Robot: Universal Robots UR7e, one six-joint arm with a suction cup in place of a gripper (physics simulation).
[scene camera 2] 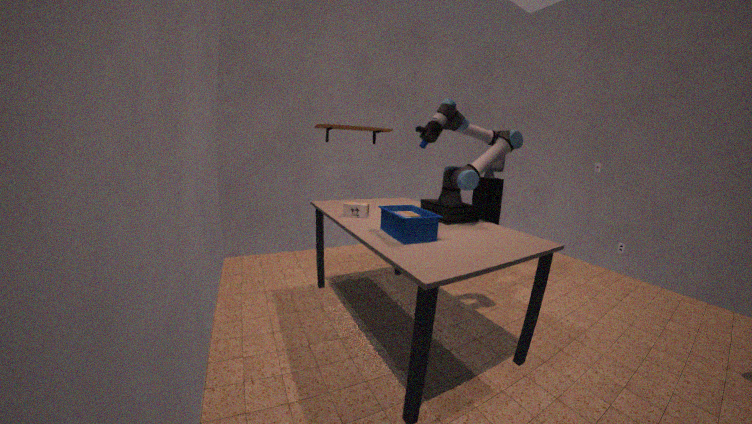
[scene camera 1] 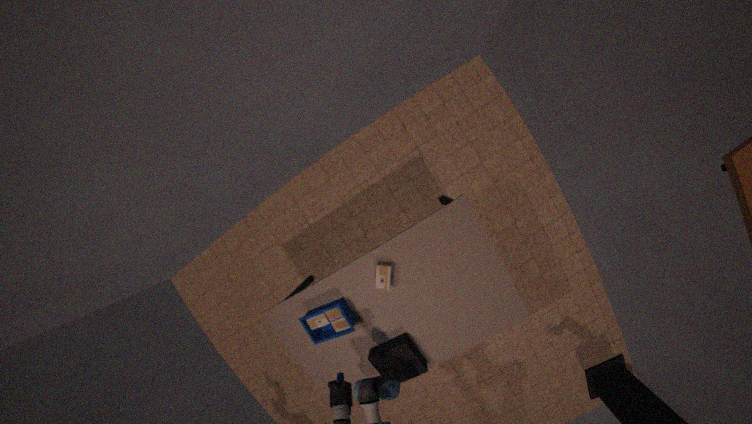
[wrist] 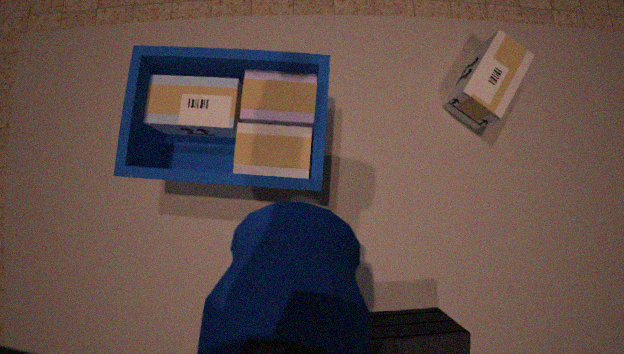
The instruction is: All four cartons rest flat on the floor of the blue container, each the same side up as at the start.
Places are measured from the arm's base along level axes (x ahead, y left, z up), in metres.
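Pixels of known places: hand at its tool point: [scene camera 2: 422, 146] [scene camera 1: 340, 373] [wrist: 295, 256]; arm's base at its link origin: [scene camera 2: 449, 203] [scene camera 1: 390, 364].
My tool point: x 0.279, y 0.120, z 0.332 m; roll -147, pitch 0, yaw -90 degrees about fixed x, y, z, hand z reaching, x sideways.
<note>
Ahead of a thing's pixels: the offset from my tool point to its top centre. Level surfaces: height alone.
The blue container {dx +0.122, dy +0.132, dz -0.317 m} [scene camera 1: 322, 332] [scene camera 2: 408, 227] [wrist: 220, 178] stands on the table. Three cartons are inside: a carton with a barcode label {dx +0.146, dy +0.195, dz -0.348 m} [scene camera 1: 317, 321] [wrist: 200, 102] at the left in the wrist view, a carton with pale purple edges {dx +0.169, dy +0.058, dz -0.347 m} [wrist: 279, 95] at the upper right, and a white-edged carton {dx +0.083, dy +0.056, dz -0.347 m} [wrist: 273, 150] below that one. Their undersides are hidden. A fourth carton {dx +0.273, dy -0.308, dz -0.357 m} [scene camera 1: 383, 275] [scene camera 2: 356, 210] [wrist: 500, 75] rests on the table, apart from the container, with its barcode label up. My gripper [scene camera 1: 340, 376] [scene camera 2: 423, 143] [wrist: 296, 210], a blue suction cup, is open and empty, high above the table and tilted.
The black robot base [scene camera 1: 398, 358] [scene camera 2: 450, 210] [wrist: 420, 330] stands on the table {dz -0.437 m} [scene camera 1: 447, 273] [scene camera 2: 489, 247] [wrist: 525, 225] near the container. A wooden shelf [scene camera 2: 352, 127] is on the wall. A black pedestal [scene camera 2: 487, 199] stands behind the arm.
</note>
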